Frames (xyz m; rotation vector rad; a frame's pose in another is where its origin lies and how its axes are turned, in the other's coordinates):
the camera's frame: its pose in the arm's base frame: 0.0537 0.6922 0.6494 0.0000 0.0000 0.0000
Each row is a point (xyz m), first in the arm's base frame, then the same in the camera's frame.
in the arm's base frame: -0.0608 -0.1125 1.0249
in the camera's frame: -0.1145 -0.8047 0.3755
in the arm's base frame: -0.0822 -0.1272 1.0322
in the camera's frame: -0.1359 -0.8194 0.3828
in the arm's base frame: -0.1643 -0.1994 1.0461
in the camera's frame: -0.2180 -0.8916 0.3967
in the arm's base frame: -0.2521 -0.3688 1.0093
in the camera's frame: -0.3058 -1.0610 0.3599
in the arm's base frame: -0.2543 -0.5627 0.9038
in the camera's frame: -0.3080 -1.2549 0.2544
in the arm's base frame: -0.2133 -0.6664 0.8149
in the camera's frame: -0.2670 -1.3586 0.1655
